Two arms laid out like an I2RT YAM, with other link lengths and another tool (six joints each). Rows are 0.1 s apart.
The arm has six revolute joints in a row. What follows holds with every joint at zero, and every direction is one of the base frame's.
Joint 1 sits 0.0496 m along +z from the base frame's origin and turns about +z.
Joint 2 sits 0.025 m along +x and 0.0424 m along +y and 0.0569 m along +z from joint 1 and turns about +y.
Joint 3 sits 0.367 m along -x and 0.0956 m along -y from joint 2 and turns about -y.
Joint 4 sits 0.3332 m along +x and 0.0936 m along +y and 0.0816 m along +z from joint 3 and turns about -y.
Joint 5 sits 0.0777 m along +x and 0.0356 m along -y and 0.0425 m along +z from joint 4 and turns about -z.
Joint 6 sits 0.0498 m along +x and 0.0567 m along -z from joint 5 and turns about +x.
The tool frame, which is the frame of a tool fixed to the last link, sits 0.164 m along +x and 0.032 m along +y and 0.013 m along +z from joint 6; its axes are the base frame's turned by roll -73.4, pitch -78.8 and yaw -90 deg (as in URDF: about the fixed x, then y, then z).
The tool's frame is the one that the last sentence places.
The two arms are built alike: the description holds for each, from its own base.
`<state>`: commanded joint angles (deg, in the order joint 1, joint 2, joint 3, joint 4, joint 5, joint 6); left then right.
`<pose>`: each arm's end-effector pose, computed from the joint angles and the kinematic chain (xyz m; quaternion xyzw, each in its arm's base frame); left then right.
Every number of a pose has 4 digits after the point. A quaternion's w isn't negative.
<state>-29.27 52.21 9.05 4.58 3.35 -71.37 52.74 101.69 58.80 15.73 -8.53 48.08</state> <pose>0.2711 -0.1349 0.0142 0.9091 0.2671 0.2537 0.1946 0.3632 0.5569 0.1840 -0.7756 -0.0246 -0.2369 0.5846</pose>
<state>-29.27 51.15 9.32 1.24 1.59 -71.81 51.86 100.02 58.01 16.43 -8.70 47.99</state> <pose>0.2658 -0.1247 0.0101 0.9109 0.2787 0.2493 0.1744 0.3680 0.5477 0.1980 -0.7672 -0.0224 -0.2473 0.5914</pose>
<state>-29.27 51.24 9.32 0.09 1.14 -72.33 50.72 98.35 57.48 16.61 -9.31 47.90</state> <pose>0.2623 -0.1211 0.0058 0.9125 0.2846 0.2425 0.1660 0.3737 0.5375 0.2121 -0.7598 -0.0198 -0.2550 0.5978</pose>
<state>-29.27 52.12 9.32 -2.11 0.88 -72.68 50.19 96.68 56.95 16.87 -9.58 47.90</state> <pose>0.2534 -0.1152 -0.0053 0.9189 0.2889 0.2249 0.1467 0.3744 0.5305 0.2263 -0.7520 -0.0196 -0.2620 0.6046</pose>
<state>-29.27 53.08 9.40 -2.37 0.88 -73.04 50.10 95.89 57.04 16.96 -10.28 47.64</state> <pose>0.2512 -0.1141 -0.0097 0.9209 0.2917 0.2171 0.1407 0.3720 0.5303 0.2364 -0.7462 -0.0254 -0.2628 0.6111</pose>
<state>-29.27 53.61 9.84 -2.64 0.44 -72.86 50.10 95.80 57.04 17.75 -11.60 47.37</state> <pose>0.2528 -0.1130 -0.0091 0.9213 0.2921 0.2180 0.1356 0.3681 0.5333 0.2415 -0.7402 -0.0342 -0.2586 0.6197</pose>
